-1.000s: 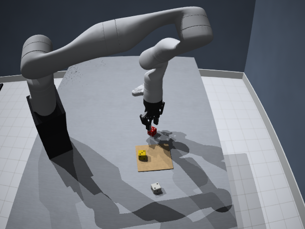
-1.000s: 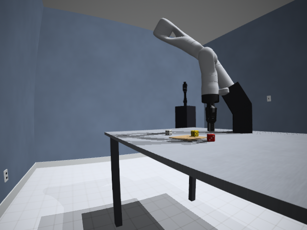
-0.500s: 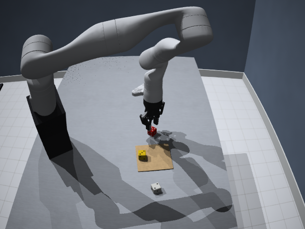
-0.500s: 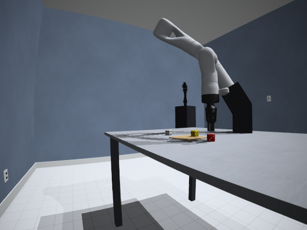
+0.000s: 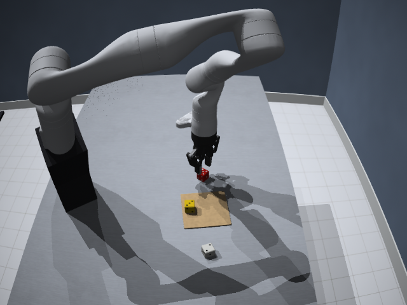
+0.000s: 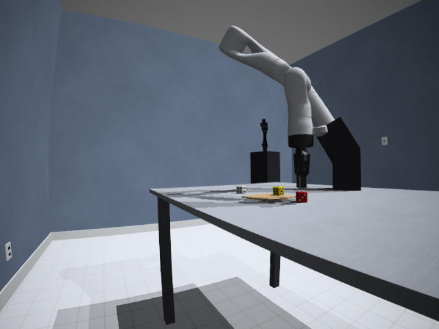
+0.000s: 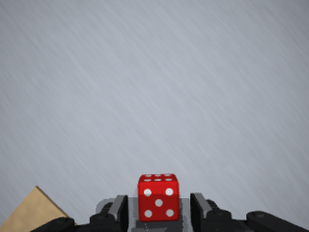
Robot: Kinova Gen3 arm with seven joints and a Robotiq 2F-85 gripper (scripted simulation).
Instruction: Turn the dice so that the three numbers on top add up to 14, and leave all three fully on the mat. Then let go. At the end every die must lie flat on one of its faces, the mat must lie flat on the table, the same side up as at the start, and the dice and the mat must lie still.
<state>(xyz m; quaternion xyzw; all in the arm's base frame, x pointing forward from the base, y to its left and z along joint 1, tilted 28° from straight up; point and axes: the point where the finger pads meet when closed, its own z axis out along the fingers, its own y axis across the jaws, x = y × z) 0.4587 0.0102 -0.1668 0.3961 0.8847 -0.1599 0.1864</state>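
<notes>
The red die is 40 mm below my hand. From my hand the other things lie so: tan mat 140 mm to the right, 60 mm below, 20 mm behind; yellow die 130 mm to the right, 70 mm behind, 40 mm below; white die 300 mm to the right, 50 mm behind, 40 mm below.
</notes>
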